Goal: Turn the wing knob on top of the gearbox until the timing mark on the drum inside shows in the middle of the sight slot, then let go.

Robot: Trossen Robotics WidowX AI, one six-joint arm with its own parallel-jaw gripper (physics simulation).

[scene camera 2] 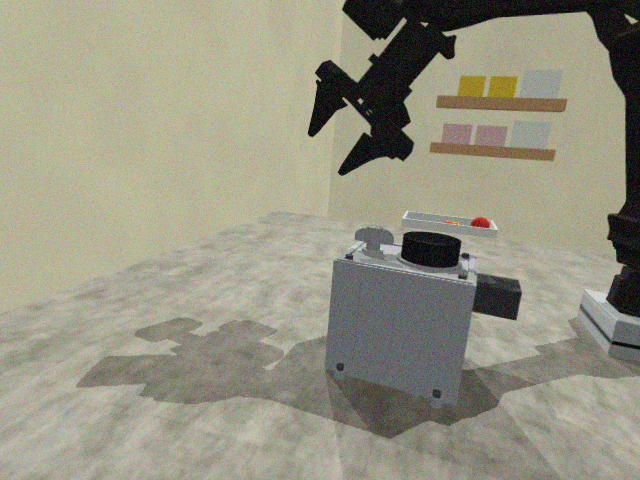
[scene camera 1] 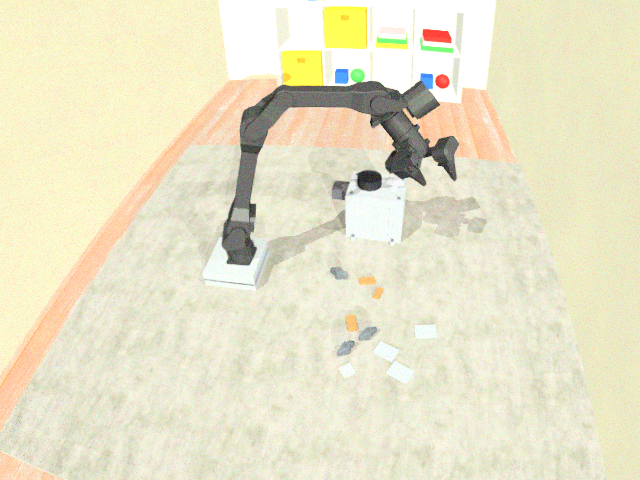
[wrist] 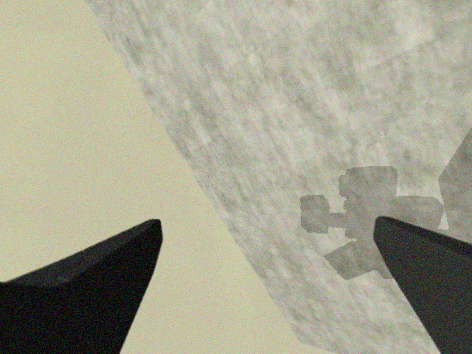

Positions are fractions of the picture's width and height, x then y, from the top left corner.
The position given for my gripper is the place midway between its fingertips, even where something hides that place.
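Note:
Gearbox (scene camera 2: 0.63, 0.67), visible also at (scene camera 1: 0.58, 0.44). My gripper (scene camera 2: 0.51, 0.32), (scene camera 1: 0.69, 0.38), (wrist: 0.57, 0.65) is open and holds nothing.

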